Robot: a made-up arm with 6 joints.
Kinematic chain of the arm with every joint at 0, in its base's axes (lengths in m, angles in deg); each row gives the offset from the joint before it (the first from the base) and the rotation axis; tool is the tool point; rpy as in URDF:
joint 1: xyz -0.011 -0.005 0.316 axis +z
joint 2: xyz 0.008 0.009 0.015 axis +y
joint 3: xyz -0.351 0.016 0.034 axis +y
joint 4: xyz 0.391 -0.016 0.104 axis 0.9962 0 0.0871
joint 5: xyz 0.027 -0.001 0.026 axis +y
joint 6: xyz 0.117 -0.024 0.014 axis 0.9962 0 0.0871
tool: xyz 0.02 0.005 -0.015 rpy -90 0 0
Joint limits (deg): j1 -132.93..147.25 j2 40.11..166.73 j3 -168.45..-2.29 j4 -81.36..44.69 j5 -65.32..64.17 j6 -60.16..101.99
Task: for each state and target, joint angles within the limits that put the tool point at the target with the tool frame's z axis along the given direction. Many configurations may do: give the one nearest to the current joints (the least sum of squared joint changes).
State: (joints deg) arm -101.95 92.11 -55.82 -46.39 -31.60 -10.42
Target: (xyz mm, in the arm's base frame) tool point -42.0 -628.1 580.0 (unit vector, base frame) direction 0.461 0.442 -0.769
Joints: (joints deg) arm -104.80 97.61 -70.82 -80.14 -52.22 16.22
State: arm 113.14 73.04 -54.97 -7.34 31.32 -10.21
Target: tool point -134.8 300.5 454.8 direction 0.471 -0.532 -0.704
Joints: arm 120.70 48.62 -19.53 -50.13 26.65 -51.23
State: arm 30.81 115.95 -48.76 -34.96 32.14 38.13
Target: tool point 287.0 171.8 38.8 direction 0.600 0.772 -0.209
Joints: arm 30.48 126.98 -36.71 -0.62 17.61 69.42
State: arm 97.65 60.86 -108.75 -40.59 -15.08 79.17
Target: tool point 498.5 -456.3 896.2 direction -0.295 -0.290 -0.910
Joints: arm 144.65 40.11 -158.80 -31.21 -53.47 83.21
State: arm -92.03 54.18 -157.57 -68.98 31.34 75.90
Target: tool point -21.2 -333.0 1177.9 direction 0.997 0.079 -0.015
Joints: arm -101.55 90.35 -135.95 -65.58 -11.05 77.82
